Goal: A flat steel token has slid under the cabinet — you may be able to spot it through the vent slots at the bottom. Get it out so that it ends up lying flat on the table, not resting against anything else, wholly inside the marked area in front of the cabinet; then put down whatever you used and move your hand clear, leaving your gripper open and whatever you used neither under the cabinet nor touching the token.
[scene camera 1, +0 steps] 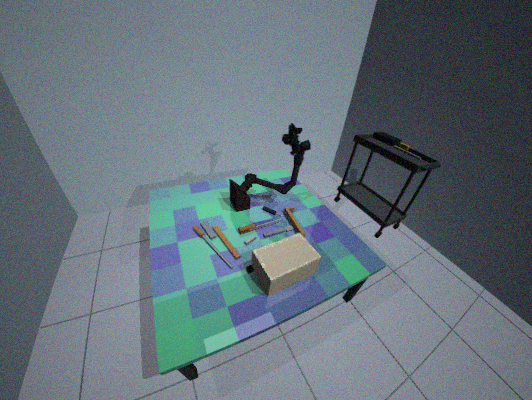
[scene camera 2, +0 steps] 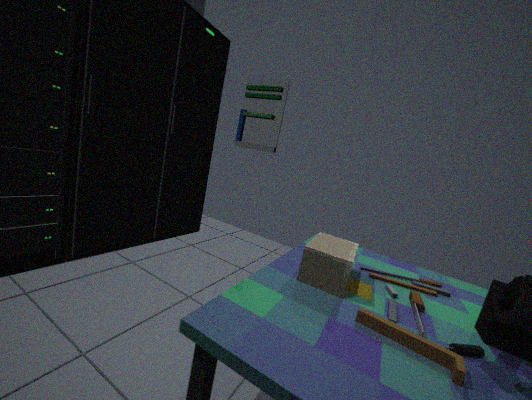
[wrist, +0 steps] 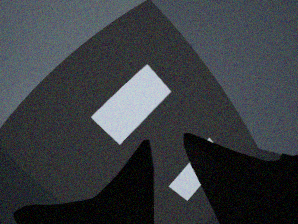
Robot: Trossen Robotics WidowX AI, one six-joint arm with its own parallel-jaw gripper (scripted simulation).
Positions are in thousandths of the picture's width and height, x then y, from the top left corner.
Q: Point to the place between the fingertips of my gripper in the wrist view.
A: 559,636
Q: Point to a l-shaped wooden piece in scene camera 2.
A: At 837,894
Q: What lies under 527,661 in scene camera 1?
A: A beige cabinet.
